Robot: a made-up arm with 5 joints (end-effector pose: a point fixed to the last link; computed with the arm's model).
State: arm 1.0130 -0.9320 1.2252 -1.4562 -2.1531
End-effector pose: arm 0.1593 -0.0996 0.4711 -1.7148 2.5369 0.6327
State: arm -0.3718 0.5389 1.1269 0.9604 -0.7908
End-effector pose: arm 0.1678 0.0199 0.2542 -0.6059 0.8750 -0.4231
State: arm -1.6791 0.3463 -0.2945 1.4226 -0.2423
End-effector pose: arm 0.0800 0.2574 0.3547 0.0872 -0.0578 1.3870
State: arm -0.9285 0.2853 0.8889 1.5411 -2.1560
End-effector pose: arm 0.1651 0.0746 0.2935 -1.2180 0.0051 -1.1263
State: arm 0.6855 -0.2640 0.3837 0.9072 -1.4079
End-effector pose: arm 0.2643 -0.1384 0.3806 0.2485 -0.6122 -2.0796
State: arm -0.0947 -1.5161 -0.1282 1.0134 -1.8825
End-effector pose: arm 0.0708 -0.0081 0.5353 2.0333 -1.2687 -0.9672
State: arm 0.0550 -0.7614 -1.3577 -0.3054 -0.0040
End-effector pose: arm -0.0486 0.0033 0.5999 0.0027 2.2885 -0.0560
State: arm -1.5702 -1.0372 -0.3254 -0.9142 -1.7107
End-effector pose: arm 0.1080 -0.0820 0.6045 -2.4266 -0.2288 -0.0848
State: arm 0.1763 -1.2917 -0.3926 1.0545 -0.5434
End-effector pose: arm 0.0770 -0.0004 0.5630 0.4611 -2.1858 -0.4258
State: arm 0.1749 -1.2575 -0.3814 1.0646 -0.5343
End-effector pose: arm 0.0875 -0.0023 0.5641 0.4413 -2.1327 -0.4383
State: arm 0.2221 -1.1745 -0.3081 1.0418 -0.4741
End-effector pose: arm 0.1180 -0.0085 0.5647 0.3061 -2.0207 -0.4714
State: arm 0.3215 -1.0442 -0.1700 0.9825 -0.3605
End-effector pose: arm 0.1649 -0.0259 0.5563 0.0803 -1.8313 -0.5184
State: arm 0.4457 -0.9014 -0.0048 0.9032 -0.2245
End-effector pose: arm 0.2075 -0.0555 0.5335 -0.1380 -1.5959 -0.5618
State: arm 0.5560 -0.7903 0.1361 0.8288 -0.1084
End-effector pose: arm 0.2301 -0.0848 0.5063 -0.2817 -1.3937 -0.5915
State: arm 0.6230 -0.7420 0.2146 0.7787 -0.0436
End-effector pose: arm 0.2354 -0.1013 0.4907 -0.3526 -1.2974 -0.6067
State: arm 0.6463 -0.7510 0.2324 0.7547 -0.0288
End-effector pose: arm 0.2328 -0.1042 0.4903 -0.3817 -1.3058 -0.6113
